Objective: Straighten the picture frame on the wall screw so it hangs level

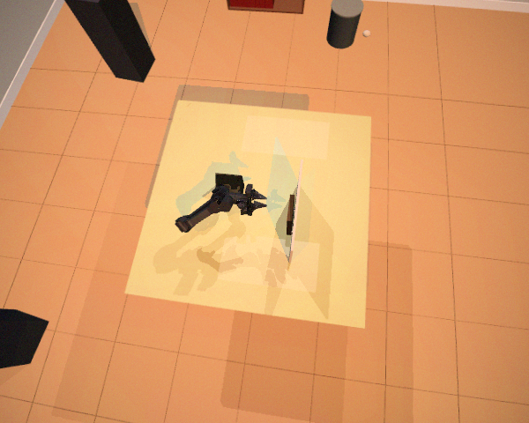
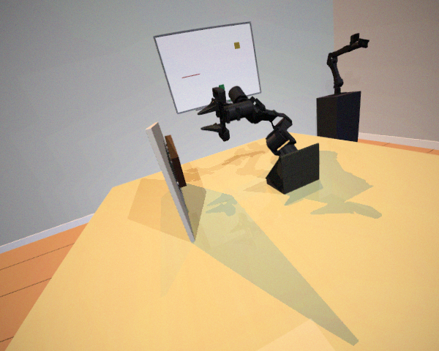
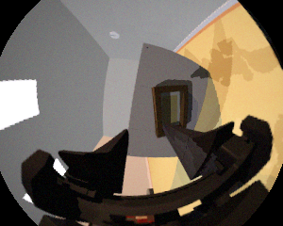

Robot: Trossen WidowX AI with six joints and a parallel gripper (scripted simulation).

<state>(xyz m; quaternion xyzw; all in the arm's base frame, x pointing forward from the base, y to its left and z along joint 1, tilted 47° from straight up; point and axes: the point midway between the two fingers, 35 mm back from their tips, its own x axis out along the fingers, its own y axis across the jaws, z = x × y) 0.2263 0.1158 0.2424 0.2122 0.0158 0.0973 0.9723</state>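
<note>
The brown picture frame is 130 mm ahead of my gripper tip and 110 mm below it. From my gripper tip the other things lie so: upright wall panel: 140 mm ahead, 20 mm to the left, 120 mm below.
</note>
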